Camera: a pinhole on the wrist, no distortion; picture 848 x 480 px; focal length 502.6 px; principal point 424.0 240.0 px. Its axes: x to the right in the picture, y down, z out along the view. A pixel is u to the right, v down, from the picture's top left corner.
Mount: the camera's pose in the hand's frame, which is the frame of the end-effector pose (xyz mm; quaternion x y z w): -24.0 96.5 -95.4 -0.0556 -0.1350 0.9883 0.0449
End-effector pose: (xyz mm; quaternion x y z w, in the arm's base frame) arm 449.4 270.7 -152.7 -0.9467 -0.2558 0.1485 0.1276
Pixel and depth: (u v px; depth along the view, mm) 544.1 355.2 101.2
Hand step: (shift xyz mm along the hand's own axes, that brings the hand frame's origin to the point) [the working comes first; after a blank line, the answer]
In the camera's frame: 24.2 23.2 101.2

-62.0 50.3 -7.2
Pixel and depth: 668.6 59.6 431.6
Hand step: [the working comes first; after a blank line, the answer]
In the camera's frame: 210.0 -154.9 431.6

-273.1 153.9 339.4
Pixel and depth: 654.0 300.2 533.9
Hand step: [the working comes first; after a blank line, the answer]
In the camera's frame: 244.3 63.9 533.9

-335.7 -79.3 374.5
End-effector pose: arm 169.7 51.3 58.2 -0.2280 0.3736 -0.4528 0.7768
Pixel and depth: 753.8 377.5 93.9
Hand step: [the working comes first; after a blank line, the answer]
In the camera's frame: 61.6 25.7 93.9

-98.3 53.7 -18.5
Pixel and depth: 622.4 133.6 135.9
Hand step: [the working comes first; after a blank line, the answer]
In the camera's frame: 53.6 -28.8 135.9

-91.6 94.1 37.3
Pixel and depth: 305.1 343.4 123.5
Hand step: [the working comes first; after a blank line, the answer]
In the camera's frame: -29.2 25.4 123.5

-12.0 36.8 18.8
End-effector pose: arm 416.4 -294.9 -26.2 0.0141 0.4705 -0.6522 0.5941
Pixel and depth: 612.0 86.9 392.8
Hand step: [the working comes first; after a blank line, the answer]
In the camera's frame: 146.9 -119.7 392.8

-208.5 123.7 298.8
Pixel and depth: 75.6 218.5 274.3
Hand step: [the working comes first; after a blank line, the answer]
In the camera's frame: -190.1 -11.7 274.3

131.6 16.2 189.0
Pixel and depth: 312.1 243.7 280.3
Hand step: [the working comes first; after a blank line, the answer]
In the camera's frame: -62.4 2.1 280.3

3.4 14.7 178.5
